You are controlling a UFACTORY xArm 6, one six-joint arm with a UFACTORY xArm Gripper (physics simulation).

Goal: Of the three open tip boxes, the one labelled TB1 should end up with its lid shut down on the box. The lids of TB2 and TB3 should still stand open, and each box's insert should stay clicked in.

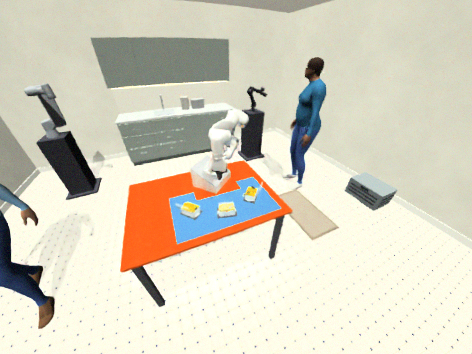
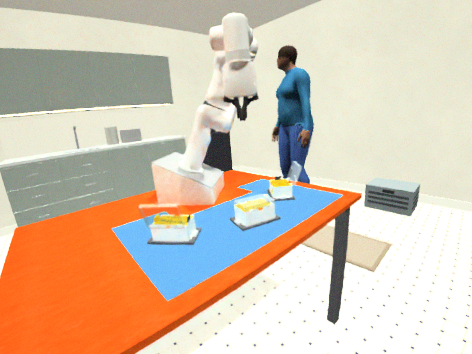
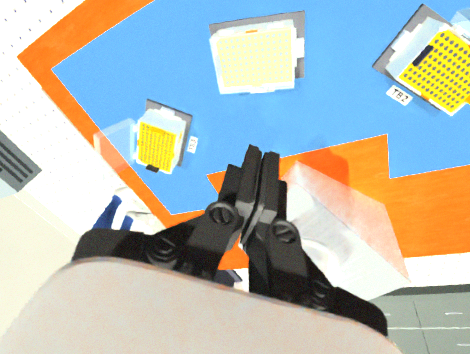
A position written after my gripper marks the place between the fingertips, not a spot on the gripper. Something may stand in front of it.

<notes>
In view: my gripper [image 2: 242, 120], a clear lid [image 3: 114, 146] and a clear lid [image 3: 254, 61].
My gripper also shows in image 3 [image 3: 255, 169].
</notes>
